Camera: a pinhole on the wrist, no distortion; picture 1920 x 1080 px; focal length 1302.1 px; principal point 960.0 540.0 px. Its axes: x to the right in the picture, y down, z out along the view. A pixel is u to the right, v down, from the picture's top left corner.
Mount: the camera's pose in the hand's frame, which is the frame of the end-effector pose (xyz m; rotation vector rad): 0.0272 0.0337 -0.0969 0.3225 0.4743 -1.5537
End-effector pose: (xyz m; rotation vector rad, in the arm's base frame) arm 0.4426 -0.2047 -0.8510 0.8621 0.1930 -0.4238
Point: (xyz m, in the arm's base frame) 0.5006 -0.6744 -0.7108
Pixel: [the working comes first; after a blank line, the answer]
In the camera's frame: -0.1113 0.0565 0.5736

707 668
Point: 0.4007 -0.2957 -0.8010
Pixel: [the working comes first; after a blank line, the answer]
In the camera's frame: -0.0330 -0.0752 0.2021

748 55
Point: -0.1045 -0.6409 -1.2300
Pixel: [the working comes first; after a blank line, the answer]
In the camera's frame: 0.6055 -0.2909 0.5250

outside the picture
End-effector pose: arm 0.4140 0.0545 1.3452 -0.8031 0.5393 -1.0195
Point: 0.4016 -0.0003 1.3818
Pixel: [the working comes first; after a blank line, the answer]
In the camera's frame: 0.0294 0.0061 0.1226

1272 605
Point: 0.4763 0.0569 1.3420
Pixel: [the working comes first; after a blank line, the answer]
In the camera's frame: -0.0704 -0.0157 0.1211

203 371
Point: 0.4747 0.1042 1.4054
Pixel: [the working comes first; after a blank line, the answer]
In the camera's frame: -0.0610 -0.0661 0.1814

522 66
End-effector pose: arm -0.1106 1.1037 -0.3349 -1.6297 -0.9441 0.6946
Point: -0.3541 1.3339 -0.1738
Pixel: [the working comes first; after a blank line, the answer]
In the camera's frame: 0.0536 0.0113 0.4603

1112 572
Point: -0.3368 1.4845 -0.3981
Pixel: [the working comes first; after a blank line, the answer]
In the camera's frame: -0.1883 0.1319 0.4753

444 901
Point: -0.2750 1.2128 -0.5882
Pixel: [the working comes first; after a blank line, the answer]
In the camera's frame: -0.3103 -0.0587 0.2251

outside the picture
